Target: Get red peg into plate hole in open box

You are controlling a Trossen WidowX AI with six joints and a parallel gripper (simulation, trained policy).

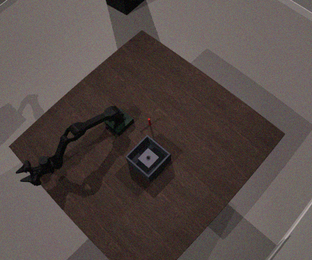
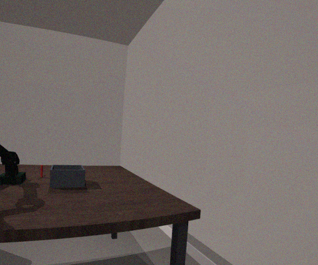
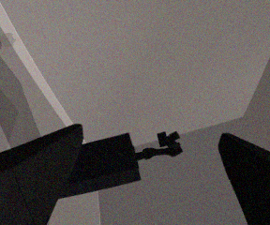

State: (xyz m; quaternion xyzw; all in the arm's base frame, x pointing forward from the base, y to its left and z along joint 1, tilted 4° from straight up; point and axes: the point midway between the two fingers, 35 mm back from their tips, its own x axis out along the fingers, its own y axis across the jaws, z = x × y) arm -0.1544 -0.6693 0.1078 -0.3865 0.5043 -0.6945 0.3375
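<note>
Right now the red peg is 350 mm ahead of my gripper tip, 800 mm to the left of it and 110 mm below it. From my gripper tip the other things lie so: grey box: 500 mm ahead, 610 mm to the left, 120 mm below; then light plate: 500 mm ahead, 610 mm to the left, 100 mm below.
</note>
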